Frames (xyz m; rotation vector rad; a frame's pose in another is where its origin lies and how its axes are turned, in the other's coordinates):
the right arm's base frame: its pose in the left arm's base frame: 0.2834 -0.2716 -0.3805 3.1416 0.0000 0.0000
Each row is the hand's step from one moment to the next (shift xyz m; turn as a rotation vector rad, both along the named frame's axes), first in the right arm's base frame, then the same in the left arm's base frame.
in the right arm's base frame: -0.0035 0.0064 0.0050 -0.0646 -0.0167 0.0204
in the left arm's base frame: -0.0035 -0.0064 -0.0050 -0.0646 0.0167 -0.0204
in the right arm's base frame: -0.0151 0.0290 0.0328 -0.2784 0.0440 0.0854
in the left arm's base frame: -0.0151 -0.0290 -0.0328 -0.2784 -0.0440 -0.0854
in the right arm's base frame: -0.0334 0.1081 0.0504 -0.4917 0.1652 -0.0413
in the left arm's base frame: -0.0334 -0.1081 -0.0504 -0.4917 -0.1652 0.0413
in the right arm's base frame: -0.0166 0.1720 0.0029 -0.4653 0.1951 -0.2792
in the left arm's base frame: -0.0166 -0.1720 -0.0029 -0.4653 -0.1951 0.2792
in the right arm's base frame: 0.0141 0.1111 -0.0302 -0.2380 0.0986 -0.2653
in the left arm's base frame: 0.0141 -0.1111 0.0302 -0.2380 -0.0986 0.2653
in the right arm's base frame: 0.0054 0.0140 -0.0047 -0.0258 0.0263 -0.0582
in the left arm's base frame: 0.0054 -0.0140 0.0047 -0.0258 -0.0263 0.0582
